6 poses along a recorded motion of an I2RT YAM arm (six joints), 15 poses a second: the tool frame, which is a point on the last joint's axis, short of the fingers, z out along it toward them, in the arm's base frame.
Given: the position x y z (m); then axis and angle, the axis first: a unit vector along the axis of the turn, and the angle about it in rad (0 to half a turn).
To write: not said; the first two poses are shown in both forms.
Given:
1: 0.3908, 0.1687, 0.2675, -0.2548, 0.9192, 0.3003, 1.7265
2: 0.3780, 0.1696, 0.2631, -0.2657, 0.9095, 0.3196, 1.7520
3: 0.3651, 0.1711, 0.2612, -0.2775, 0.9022, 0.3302, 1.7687
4: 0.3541, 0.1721, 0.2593, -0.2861, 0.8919, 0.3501, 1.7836
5: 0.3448, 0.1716, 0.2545, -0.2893, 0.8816, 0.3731, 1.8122
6: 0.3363, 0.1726, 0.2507, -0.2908, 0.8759, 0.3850, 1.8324
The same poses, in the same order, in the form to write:
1: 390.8, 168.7, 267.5, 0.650, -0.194, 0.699, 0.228
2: 378.0, 169.6, 263.1, 0.640, -0.204, 0.699, 0.246
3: 365.1, 171.1, 261.2, 0.634, -0.215, 0.698, 0.255
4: 354.1, 172.1, 259.3, 0.628, -0.223, 0.694, 0.272
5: 344.8, 171.6, 254.5, 0.617, -0.228, 0.694, 0.294
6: 336.3, 172.6, 250.7, 0.609, -0.231, 0.695, 0.305
